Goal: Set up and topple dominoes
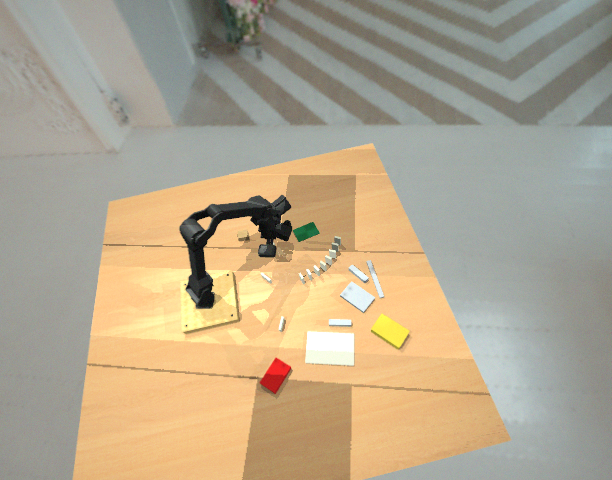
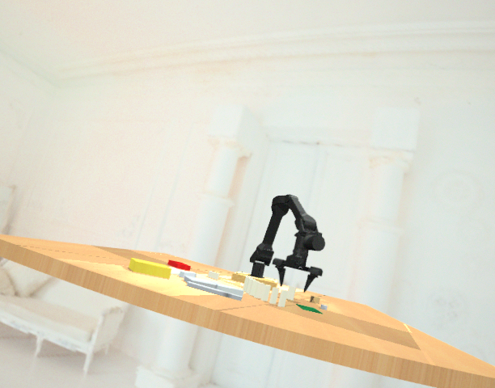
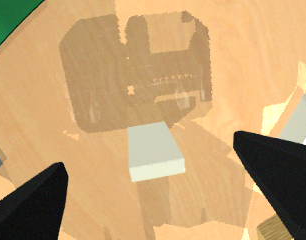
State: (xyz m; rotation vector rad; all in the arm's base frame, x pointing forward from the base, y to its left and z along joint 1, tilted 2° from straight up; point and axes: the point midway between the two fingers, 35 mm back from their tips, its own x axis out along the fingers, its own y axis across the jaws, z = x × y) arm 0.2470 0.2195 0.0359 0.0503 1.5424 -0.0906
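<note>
The grey cube lies 13 cm to the left of my gripper tip, 3 cm below it and 1 cm ahead of it. From my gripper tip the other things lie so: green tile (12 cm ahead, 9 cm to the left, 4 cm below); then tan block (14 cm behind, 8 cm to the left, 3 cm below); then grey plate (31 cm ahead, 22 cm to the right, 3 cm below).
</note>
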